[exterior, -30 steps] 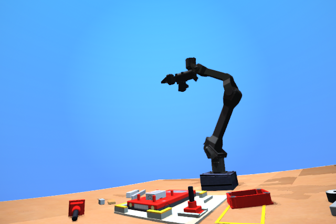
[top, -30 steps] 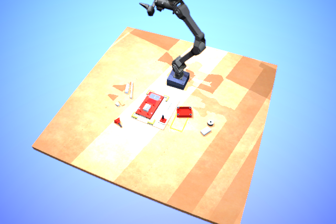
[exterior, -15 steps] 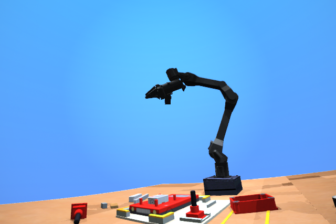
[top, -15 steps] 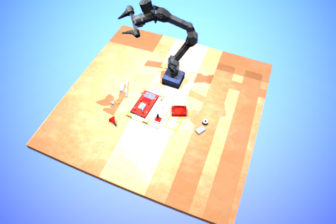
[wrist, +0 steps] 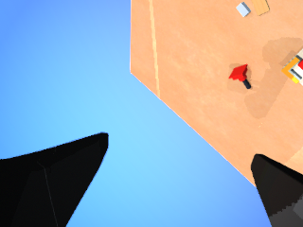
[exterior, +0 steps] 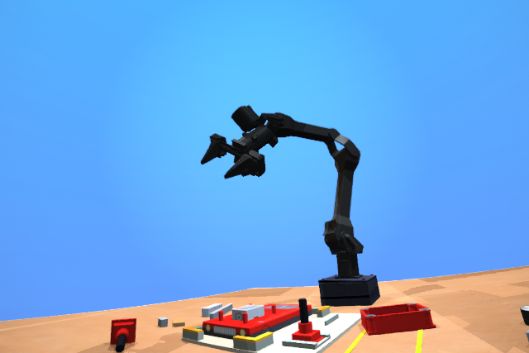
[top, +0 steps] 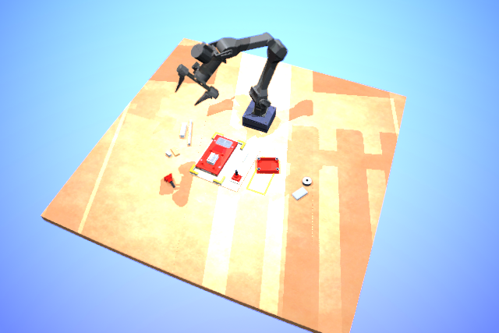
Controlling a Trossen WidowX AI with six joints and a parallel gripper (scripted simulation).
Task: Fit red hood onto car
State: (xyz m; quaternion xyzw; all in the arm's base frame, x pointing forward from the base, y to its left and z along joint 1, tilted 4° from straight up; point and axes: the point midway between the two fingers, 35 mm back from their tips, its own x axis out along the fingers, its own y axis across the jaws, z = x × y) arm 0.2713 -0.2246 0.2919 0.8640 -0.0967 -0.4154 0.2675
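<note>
Now: gripper tip 4 cm past the red hood, 34 cm to the right of it and 33 cm above it. Round my gripper tip: grey engine block 2 cm ahead, 11 cm to the left, 32 cm below; jig 14 cm to the left, 33 cm below; black wheel 1 cm behind, 52 cm to the left, 33 cm below.
</note>
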